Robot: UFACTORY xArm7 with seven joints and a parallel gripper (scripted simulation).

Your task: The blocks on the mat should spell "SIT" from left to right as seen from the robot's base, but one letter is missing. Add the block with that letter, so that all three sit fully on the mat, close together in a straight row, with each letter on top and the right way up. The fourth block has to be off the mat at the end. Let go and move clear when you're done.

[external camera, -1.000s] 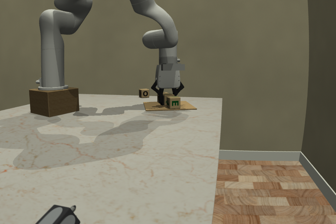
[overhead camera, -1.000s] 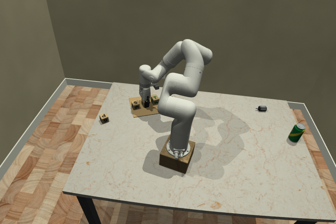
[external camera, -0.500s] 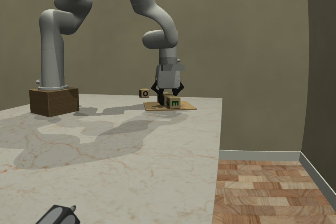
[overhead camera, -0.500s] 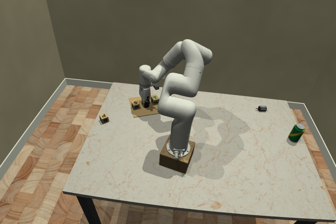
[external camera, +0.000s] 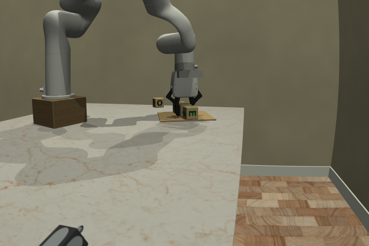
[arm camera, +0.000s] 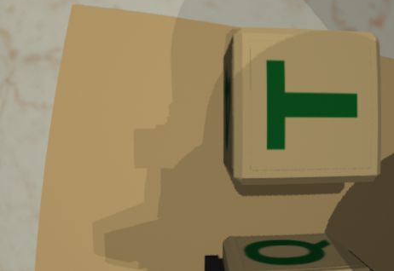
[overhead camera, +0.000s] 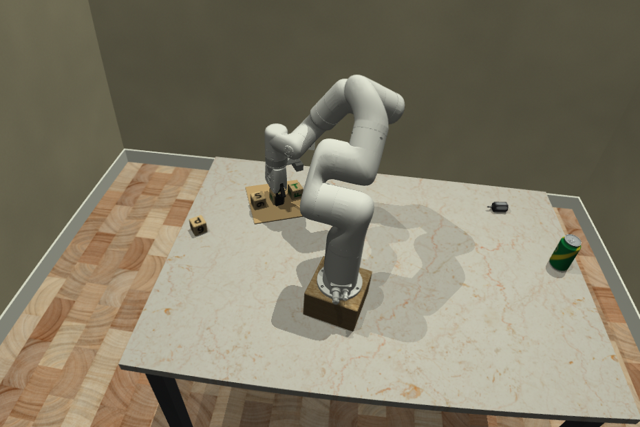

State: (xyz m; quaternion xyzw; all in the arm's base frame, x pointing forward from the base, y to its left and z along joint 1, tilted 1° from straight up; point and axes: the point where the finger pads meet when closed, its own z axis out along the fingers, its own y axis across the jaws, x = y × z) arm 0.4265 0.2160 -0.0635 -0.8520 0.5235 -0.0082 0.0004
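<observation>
Right now my hand is 2 cm above the tan mat. The rest, counted from my hand: T block 6 cm to the right, 3 cm ahead; then black object 82 cm to the right, 2 cm ahead, 1 cm below; then green can 97 cm to the right, 24 cm behind, 4 cm above.
</observation>
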